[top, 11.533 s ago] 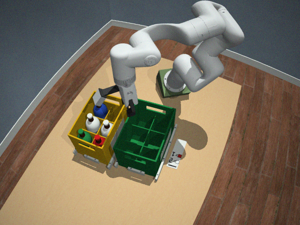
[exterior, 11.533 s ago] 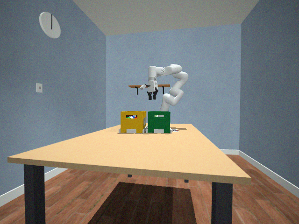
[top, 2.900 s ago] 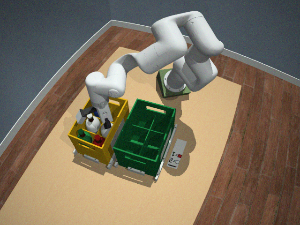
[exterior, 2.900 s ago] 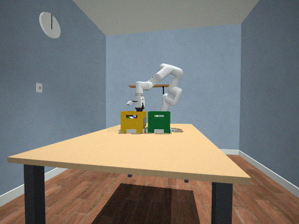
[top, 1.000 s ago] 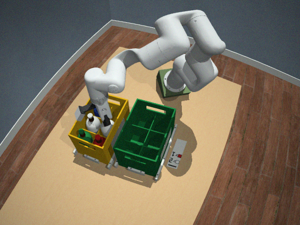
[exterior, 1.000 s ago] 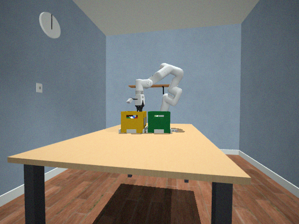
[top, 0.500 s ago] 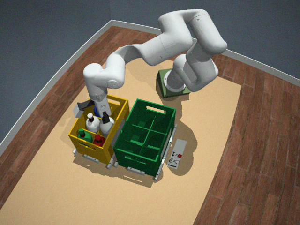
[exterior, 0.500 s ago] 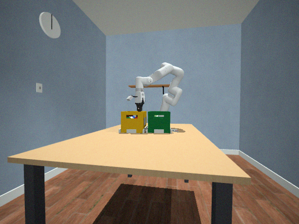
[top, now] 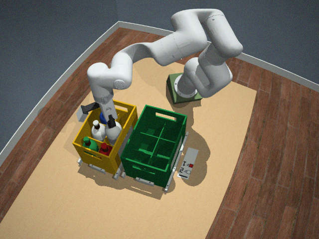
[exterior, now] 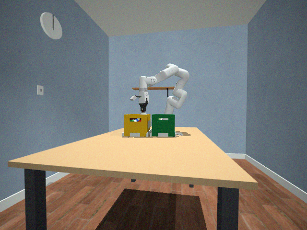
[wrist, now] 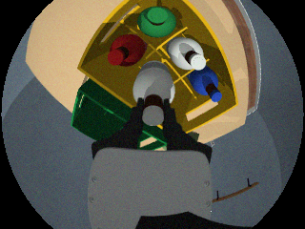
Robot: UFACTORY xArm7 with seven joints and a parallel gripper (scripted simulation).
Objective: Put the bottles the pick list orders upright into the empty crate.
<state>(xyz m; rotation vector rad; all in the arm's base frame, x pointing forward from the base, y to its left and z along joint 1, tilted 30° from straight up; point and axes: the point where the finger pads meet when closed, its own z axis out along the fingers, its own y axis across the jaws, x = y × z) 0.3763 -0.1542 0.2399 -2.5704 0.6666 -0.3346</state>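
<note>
Right now the yellow crate is 1 cm ahead of my hand, 4 cm to the right of it and 14 cm below it. Round my hand: green-labelled bottle 11 cm ahead, 5 cm to the right, 13 cm below; then red-labelled bottle 8 cm ahead, 3 cm to the left, 13 cm below; then blue bottle 5 cm behind, 12 cm to the right, 13 cm below.
</note>
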